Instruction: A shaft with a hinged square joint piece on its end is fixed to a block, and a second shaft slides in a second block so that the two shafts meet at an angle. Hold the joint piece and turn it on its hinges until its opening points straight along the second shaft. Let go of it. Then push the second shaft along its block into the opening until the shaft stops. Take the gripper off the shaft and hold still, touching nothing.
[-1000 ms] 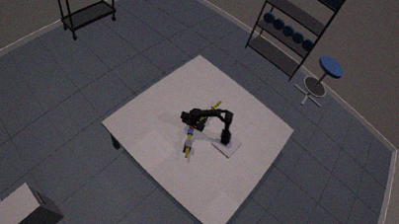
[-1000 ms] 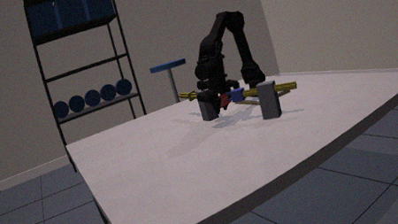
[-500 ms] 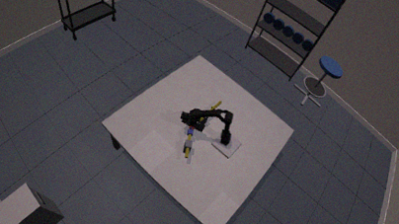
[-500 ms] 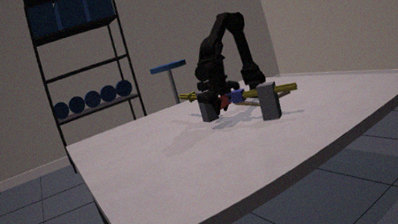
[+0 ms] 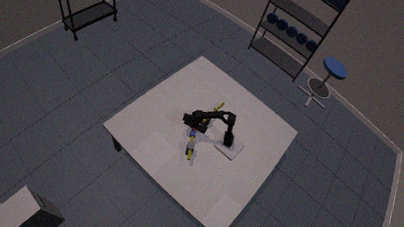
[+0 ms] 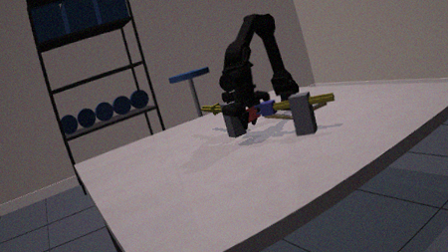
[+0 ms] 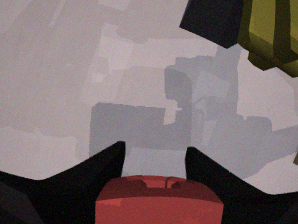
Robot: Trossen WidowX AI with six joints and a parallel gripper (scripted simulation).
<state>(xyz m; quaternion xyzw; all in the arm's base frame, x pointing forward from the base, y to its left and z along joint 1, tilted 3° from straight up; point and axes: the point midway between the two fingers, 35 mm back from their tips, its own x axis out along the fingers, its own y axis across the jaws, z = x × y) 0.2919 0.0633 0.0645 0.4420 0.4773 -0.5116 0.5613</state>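
Right now the red joint piece is 20 mm to the left of my gripper tip and 40 mm above it.
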